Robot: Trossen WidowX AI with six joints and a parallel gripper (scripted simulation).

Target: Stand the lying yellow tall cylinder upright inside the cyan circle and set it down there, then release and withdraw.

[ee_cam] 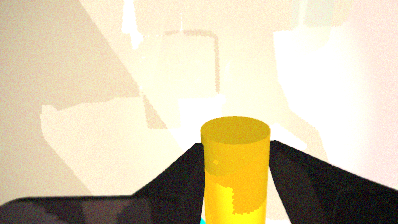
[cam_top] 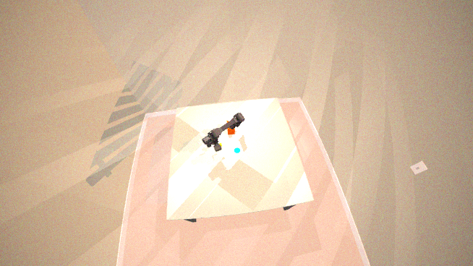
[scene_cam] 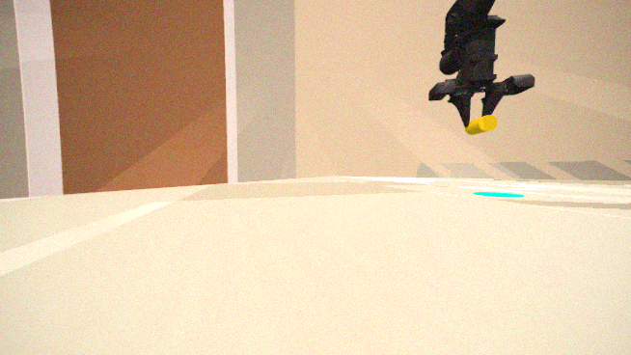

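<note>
The cyan circle is 20 cm to the left of my gripper tip, 14 cm below it and 1 cm ahead of it. Round my gripper tip: yellow cylinder 2 cm to the left.
</note>
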